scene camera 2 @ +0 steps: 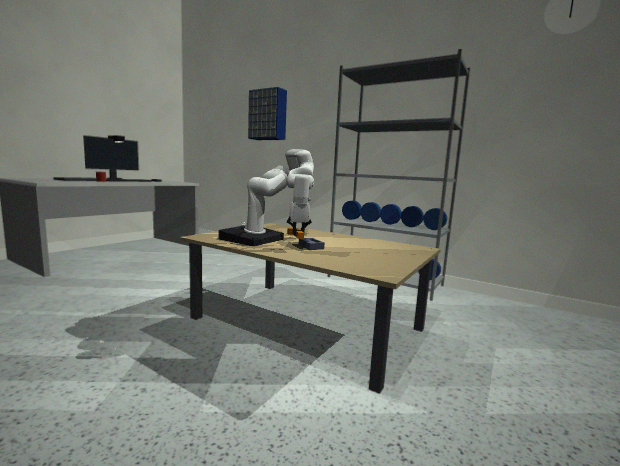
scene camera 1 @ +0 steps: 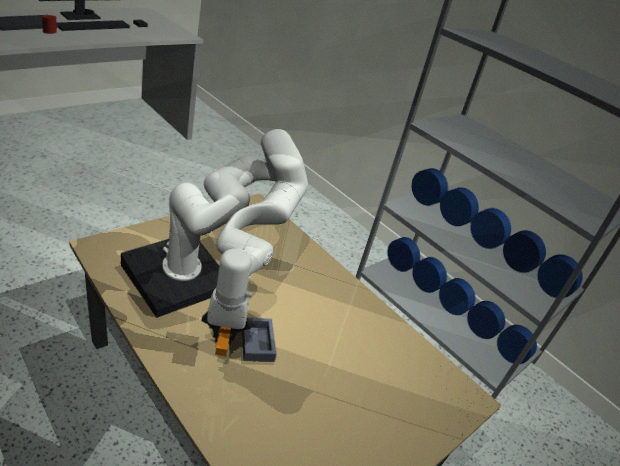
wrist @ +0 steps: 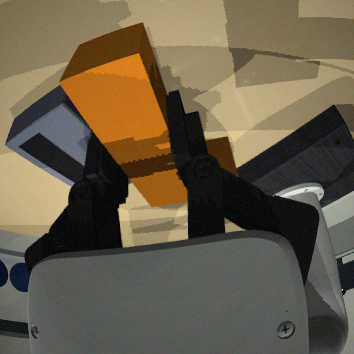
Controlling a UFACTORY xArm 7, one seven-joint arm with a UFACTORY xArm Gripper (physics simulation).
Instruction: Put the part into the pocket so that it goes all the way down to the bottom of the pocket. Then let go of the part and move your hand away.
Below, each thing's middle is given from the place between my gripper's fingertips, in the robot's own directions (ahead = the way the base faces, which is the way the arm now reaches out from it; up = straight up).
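Labels:
Relative to my hand, the orange L-shaped block (wrist: pixel 113 80) is 1 cm behind and 1 cm above. The dark grey pocket block (scene camera 1: pixel 258 342) is 12 cm to the left of my hand, 3 cm ahead of it and 6 cm below it.

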